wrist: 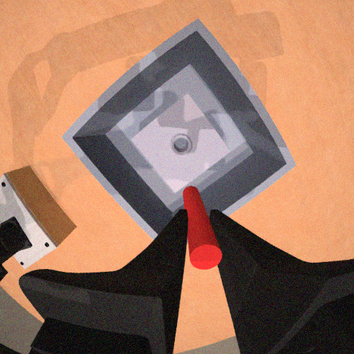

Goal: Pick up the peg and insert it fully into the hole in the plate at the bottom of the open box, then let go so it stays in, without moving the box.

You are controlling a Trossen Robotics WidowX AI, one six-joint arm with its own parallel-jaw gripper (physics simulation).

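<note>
The red peg [201, 227] is held between the two black fingertips of my gripper [197, 215], which is shut on it. Its near end faces the camera, and its far end points up the view toward the box. The open grey box [111, 195] is in the middle of the view, seen from above and turned like a diamond. A pale plate [155, 155] lies at its bottom, with a round hole [181, 144] near the plate's middle. The peg's far end overlaps the box's lower inner wall in the view, apart from the hole. The peg's height above the box is hard to tell.
A brown and white block [44, 207] with small black holes and a black part stands at the left, beside the box. The orange table top [320, 100] surrounds the box, and shadows of the arm fall across the table and into the box. Grey surface shows at the lower left.
</note>
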